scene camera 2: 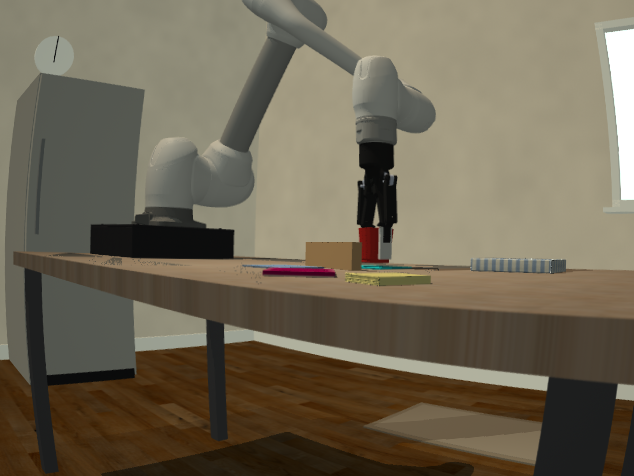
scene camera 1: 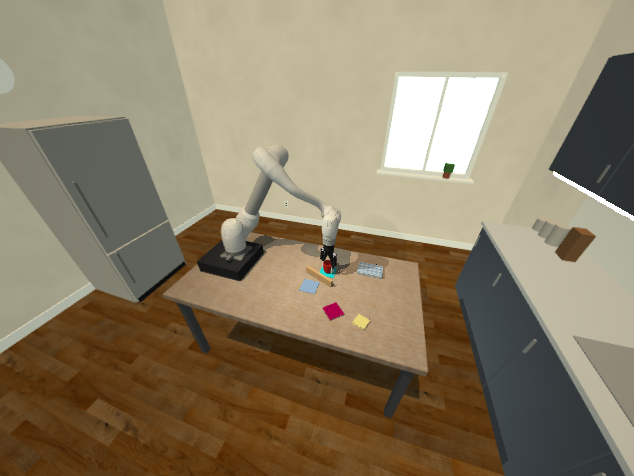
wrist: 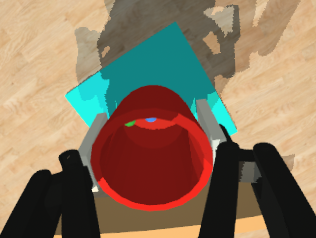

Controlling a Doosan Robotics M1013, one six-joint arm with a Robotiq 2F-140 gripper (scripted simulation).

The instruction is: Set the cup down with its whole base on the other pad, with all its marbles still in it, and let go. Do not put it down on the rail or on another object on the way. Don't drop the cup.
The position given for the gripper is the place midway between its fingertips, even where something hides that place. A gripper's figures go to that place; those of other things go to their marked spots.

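Scene:
Gripper (wrist: 153, 121), 200 mm from the lens. Red cup (wrist: 158, 165), likewise 200 mm from the lens. Teal pad (wrist: 166, 59), 210 mm from the lens.

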